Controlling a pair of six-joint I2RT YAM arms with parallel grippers.
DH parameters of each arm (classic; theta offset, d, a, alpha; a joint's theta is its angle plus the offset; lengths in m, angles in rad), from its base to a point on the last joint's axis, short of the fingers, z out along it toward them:
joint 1: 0 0.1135 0.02 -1.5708
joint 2: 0 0 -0.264 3.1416
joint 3: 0.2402 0 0.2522 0
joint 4: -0.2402 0 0.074 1.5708
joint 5: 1.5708 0 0 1.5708
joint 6: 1.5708 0.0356 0 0
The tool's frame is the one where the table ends.
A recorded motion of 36 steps. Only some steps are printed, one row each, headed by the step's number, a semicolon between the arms.
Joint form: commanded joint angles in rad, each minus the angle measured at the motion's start. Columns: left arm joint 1, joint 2, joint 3, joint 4, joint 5, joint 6; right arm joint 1, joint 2, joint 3, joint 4, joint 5, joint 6.
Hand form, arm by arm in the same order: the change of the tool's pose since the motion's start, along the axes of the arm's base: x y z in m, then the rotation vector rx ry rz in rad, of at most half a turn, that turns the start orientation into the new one. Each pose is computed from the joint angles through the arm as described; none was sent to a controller.
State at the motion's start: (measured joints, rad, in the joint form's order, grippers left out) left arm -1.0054 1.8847 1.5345 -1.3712 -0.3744 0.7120; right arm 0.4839 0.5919 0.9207 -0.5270 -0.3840 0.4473
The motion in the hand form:
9: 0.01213 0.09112 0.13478 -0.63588 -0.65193 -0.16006; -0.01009 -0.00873 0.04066 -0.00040 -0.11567 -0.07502
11: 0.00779 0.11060 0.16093 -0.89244 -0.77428 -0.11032; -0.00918 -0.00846 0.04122 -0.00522 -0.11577 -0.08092
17: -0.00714 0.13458 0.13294 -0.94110 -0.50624 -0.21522; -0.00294 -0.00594 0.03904 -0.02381 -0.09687 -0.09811
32: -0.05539 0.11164 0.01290 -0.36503 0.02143 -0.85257; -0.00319 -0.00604 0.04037 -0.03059 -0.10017 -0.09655
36: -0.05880 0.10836 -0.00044 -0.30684 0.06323 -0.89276; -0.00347 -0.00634 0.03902 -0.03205 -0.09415 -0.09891
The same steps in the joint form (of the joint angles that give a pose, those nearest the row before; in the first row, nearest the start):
9: 0.2214 -0.5959 -0.2259 0.6888 0.0314 0.3932; -0.0038 0.0251 0.1536 -0.0414 0.0787 -0.0450
11: 0.2787 -0.6997 -0.2712 0.8646 0.1509 0.3135; -0.0032 0.0300 0.1577 -0.0436 0.0858 -0.0483
17: 0.3582 -0.7830 -0.3688 0.7210 0.4469 0.3667; -0.0033 0.0524 0.1590 -0.0486 0.1046 -0.0519
32: 0.1201 -0.6901 -0.6304 0.4535 0.3618 0.9521; -0.0030 0.0557 0.1670 -0.0562 0.1047 -0.0598
36: 0.0935 -0.6612 -0.6576 0.4554 0.3340 0.9809; -0.0038 0.0528 0.1632 -0.0606 0.1061 -0.0577

